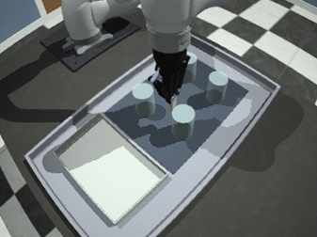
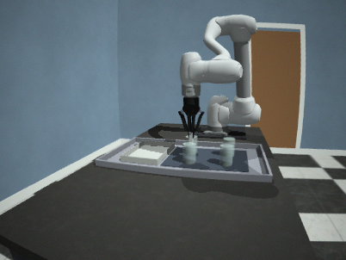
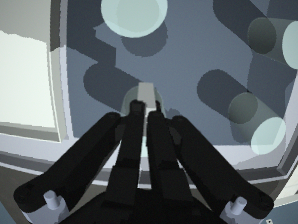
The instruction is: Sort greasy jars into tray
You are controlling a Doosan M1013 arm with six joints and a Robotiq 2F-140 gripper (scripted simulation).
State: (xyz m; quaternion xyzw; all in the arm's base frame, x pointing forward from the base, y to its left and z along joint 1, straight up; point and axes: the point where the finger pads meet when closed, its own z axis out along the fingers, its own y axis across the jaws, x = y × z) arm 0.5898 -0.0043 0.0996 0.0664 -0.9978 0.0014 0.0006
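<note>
Now: the steel table top 11 cm below my hand, 3 cm to the right of it and 2 cm behind it. Round my hand: tray (24 cm to the right, 10 cm below); drying mat (11 cm below, 8 cm to the left, 4 cm behind).
</note>
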